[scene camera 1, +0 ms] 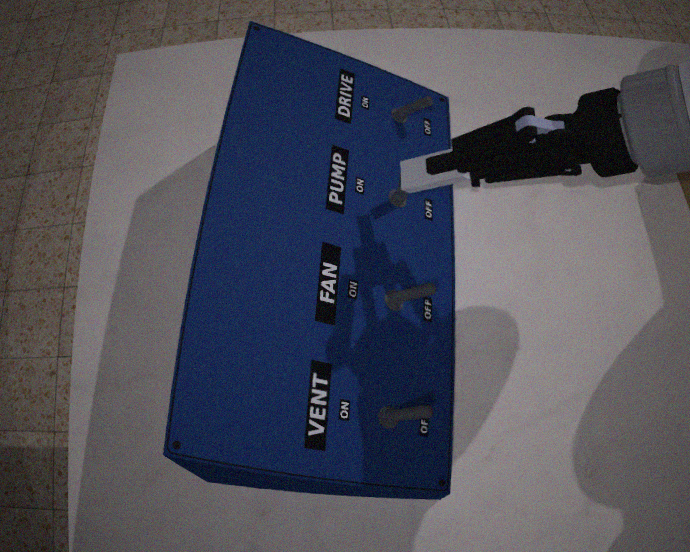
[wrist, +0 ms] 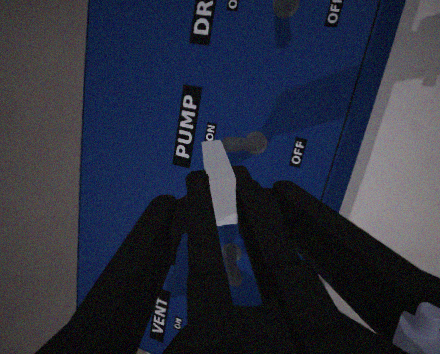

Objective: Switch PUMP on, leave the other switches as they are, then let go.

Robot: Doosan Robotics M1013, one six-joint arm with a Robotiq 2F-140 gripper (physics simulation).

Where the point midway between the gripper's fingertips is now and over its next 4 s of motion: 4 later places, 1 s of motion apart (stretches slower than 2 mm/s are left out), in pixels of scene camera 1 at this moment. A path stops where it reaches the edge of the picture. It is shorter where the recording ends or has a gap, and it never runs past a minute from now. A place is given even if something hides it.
The gripper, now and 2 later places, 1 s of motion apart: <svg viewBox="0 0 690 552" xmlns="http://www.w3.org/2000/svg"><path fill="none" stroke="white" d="M405 177L398 175L436 176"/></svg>
